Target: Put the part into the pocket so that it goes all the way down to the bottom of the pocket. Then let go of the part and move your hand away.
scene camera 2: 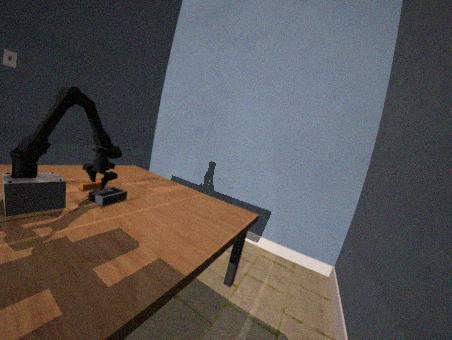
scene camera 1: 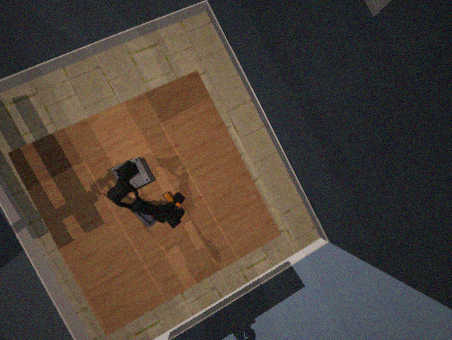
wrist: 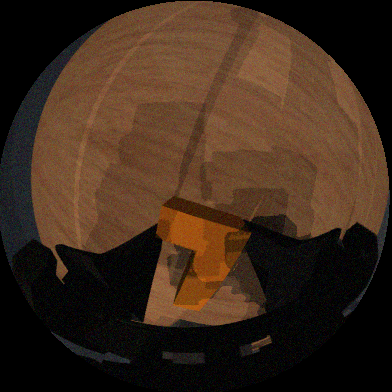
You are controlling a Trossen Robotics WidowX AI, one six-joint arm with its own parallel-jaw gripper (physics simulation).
Scene:
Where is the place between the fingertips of the gripper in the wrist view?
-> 201, 226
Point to an orange part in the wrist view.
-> At 216, 238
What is the gripper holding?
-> An orange part.

